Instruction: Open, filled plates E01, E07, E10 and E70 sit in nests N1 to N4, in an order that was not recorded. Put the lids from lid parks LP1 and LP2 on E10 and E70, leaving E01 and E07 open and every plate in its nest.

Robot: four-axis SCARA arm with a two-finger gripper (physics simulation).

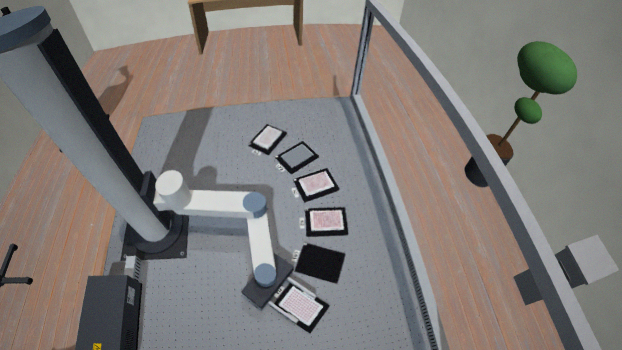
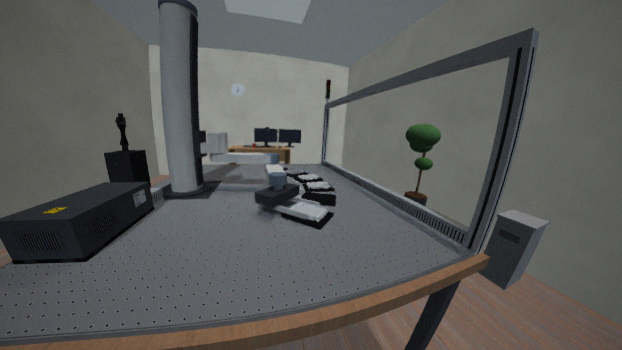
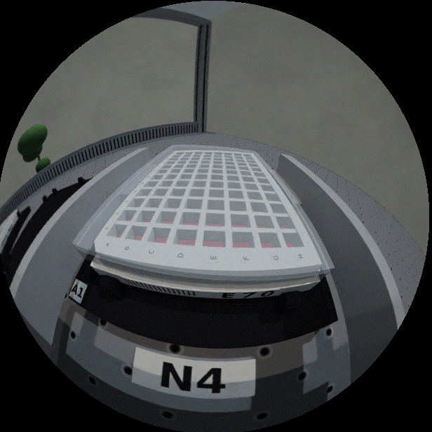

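Where they show: gripper, fingertip midpoint: [image 1: 306, 309] [image 2: 313, 210]; arm's base, link origin: [image 1: 157, 227] [image 2: 188, 191].
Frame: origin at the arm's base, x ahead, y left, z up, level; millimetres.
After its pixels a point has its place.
My gripper [image 1: 306, 309] {x 584, y -394, z 44 mm} [image 2: 310, 210] {x 584, y -394, z 44 mm} [image 3: 213, 157] is low over nest N4 [image 3: 210, 320], shut on the clear lid [image 1: 300, 304] {x 567, y -373, z 46 mm} [image 3: 85, 243], one finger along each long side. The lid lies over plate E70 [image 3: 160, 286], whose label shows below its front edge. E70 is in its nest. Two open pink-filled plates [image 1: 328, 220] {x 722, y -55, z 33 mm} [image 1: 316, 183] {x 704, y 126, z 33 mm} sit in nests in the middle of the row. The far plate [image 1: 268, 137] {x 518, y 415, z 39 mm} is paler; its label is unreadable. A grey lid [image 1: 297, 156] {x 643, y 286, z 30 mm} lies in the far lid park. The near lid park LP1 [image 1: 320, 262] {x 663, y -220, z 23 mm} is empty black.
The arm column [image 1: 100, 140] {x 70, y -35, z 568 mm} [image 2: 179, 100] {x 30, y -69, z 453 mm} stands left of the plate row. A dark control box [image 1: 107, 312] {x -97, y -383, z 128 mm} [image 2: 75, 215] {x -39, y -531, z 128 mm} is at the near left. A framed guard [image 1: 390, 200] {x 1000, y -4, z 39 mm} [image 2: 505, 130] {x 1004, y -706, z 372 mm} runs along the right edge of the perforated table [image 2: 225, 280] {x 318, y -634, z 13 mm}.
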